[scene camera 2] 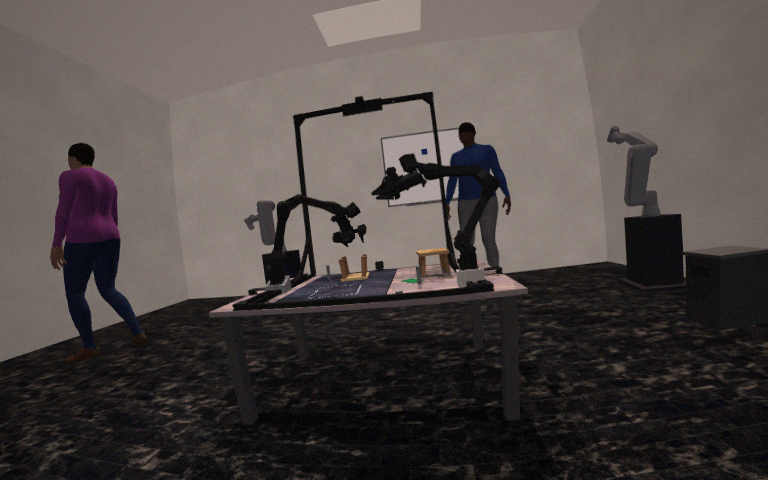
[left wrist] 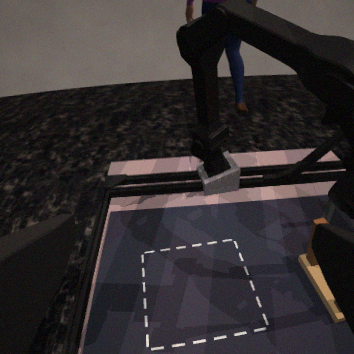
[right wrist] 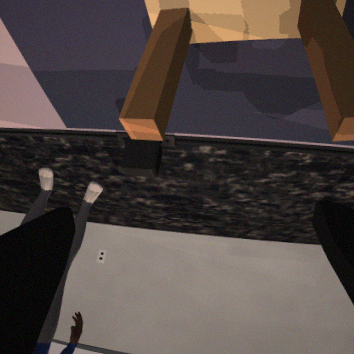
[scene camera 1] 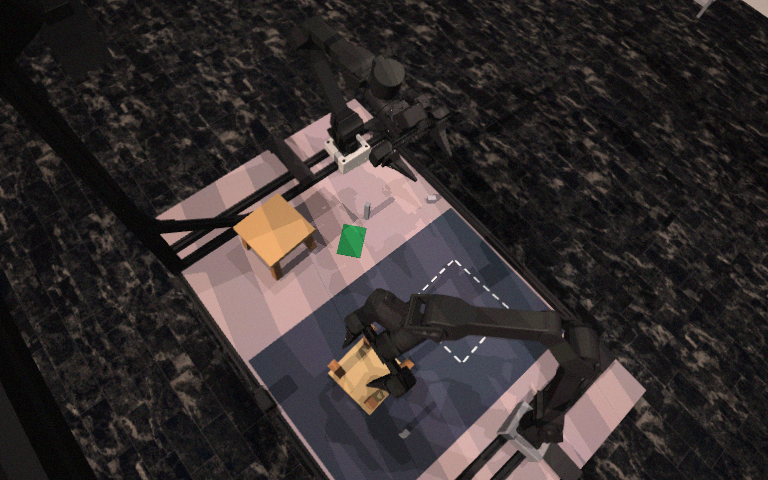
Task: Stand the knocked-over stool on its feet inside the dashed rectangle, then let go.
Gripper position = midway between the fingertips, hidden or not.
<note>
The left gripper (scene camera 1: 433,169) is open, holding nothing. The right gripper (scene camera 1: 355,366) is open, holding nothing. A green card (scene camera 1: 351,241) rests on the table.
The left gripper also shows in scene camera 2 (scene camera 2: 373,196) and in the left wrist view (left wrist: 197,231). The right gripper is seen too in the right wrist view (right wrist: 196,215). The left wrist view misses the green card: it is out of frame. The right wrist view misses the green card: it is out of frame.
</note>
